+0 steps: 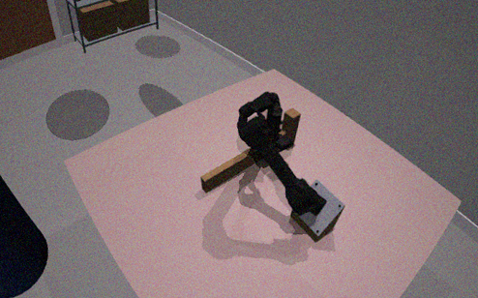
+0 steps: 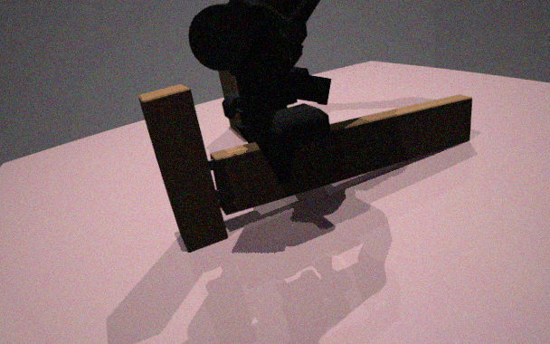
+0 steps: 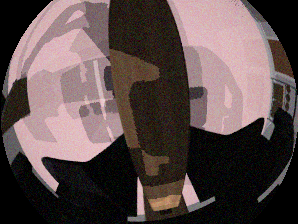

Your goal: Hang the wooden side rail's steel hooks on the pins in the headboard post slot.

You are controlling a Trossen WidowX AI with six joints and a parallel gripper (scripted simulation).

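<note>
My gripper tip is 110 mm to the left of the headboard post and 40 mm below it.
</note>
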